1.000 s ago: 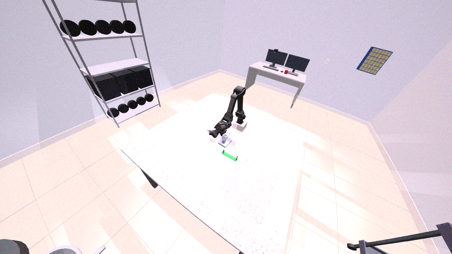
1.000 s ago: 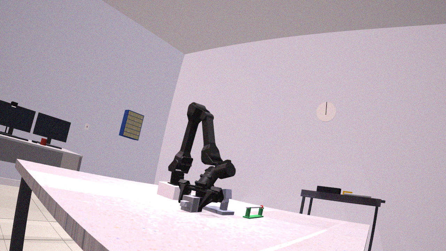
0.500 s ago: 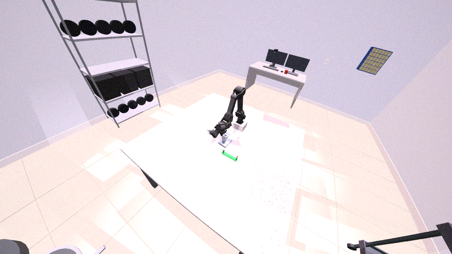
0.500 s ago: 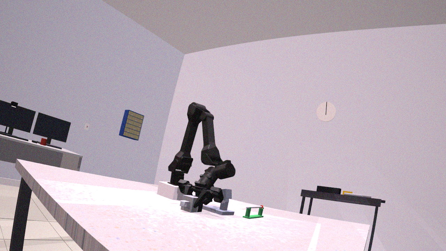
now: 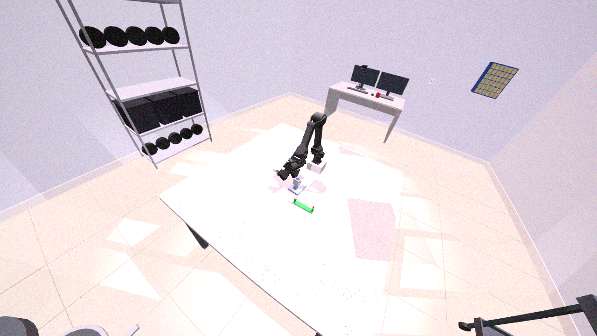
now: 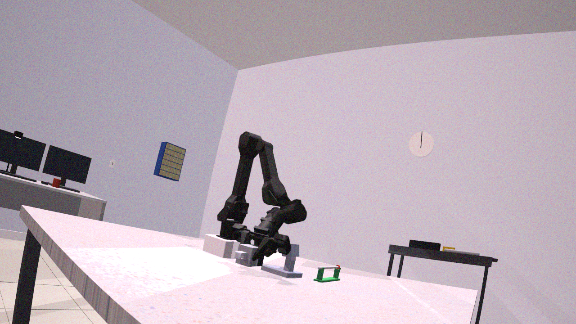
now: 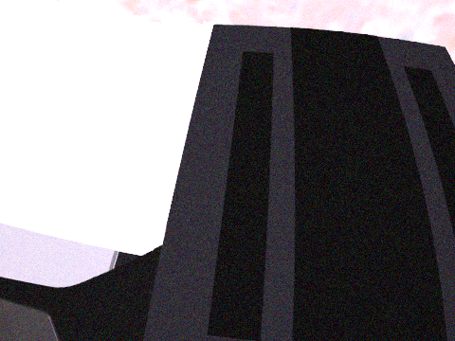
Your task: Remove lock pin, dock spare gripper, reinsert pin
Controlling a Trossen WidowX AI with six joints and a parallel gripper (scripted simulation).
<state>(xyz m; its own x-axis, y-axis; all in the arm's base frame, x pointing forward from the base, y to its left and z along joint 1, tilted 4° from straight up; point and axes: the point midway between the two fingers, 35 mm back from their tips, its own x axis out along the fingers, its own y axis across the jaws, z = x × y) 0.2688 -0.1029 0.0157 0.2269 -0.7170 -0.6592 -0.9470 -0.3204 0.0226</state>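
Right now my gripper tip is 170 mm to the right of the grey mount and 10 mm below it. From my gripper tip the other things lie so: spare gripper (10 mm to the left, 10 mm above); then cradle (80 mm ahead, 290 mm to the left, 20 mm below).
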